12 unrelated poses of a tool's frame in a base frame.
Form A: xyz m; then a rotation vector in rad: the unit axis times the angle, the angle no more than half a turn.
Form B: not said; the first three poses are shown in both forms.
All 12 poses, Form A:
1: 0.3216 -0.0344 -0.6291 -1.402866 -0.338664 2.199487
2: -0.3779 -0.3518 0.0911 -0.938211 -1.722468 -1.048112
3: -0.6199 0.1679 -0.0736 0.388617 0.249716 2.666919
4: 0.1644 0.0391 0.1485 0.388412 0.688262 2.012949
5: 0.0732 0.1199 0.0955 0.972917 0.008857 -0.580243
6: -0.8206 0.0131 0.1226 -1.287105 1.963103 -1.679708
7: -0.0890 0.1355 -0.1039 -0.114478 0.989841 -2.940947
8: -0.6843 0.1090 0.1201 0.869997 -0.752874 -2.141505
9: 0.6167 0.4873 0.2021 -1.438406 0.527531 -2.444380
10: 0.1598 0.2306 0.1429 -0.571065 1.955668 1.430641
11: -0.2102 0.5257 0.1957 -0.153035 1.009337 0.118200
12: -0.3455 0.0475 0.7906 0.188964 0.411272 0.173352
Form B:
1: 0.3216 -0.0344 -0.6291 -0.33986 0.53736 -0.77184 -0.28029 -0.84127 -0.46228
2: -0.3779 -0.3518 0.0911 -0.32151 0.15100 0.93479 0.89962 0.35678 0.25178
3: -0.6199 0.1679 -0.0736 -0.86757 0.44046 0.23090 -0.38994 -0.89065 0.23385
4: 0.1644 0.0391 0.1485 -0.50755 0.86162 -0.00371 -0.68352 -0.40000 0.61057
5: 0.0732 0.1199 0.0955 0.84887 -0.45999 -0.26042 0.46773 0.42412 0.77547
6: -0.8206 0.0131 0.1226 -0.57641 -0.74355 0.33895 -0.44986 -0.05753 -0.89124
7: -0.0890 0.1355 -0.1039 -0.99662 -0.05799 0.05820 0.01100 -0.79617 -0.60497
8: -0.6843 0.1090 0.1201 -0.53282 -0.76945 -0.35221 0.37976 -0.58936 0.71304
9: 0.6167 0.4873 0.2021 -0.47815 -0.39454 0.78468 0.03580 -0.90144 -0.43143
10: 0.1598 0.2306 0.1429 -0.70036 0.02532 -0.71334 -0.67218 0.31282 0.67105
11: -0.2102 0.5257 0.1957 0.52751 0.02780 -0.84909 -0.16913 0.98289 -0.07290
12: -0.3455 0.0475 0.7906 0.90234 0.20475 -0.37930 -0.12854 0.96776 0.21661
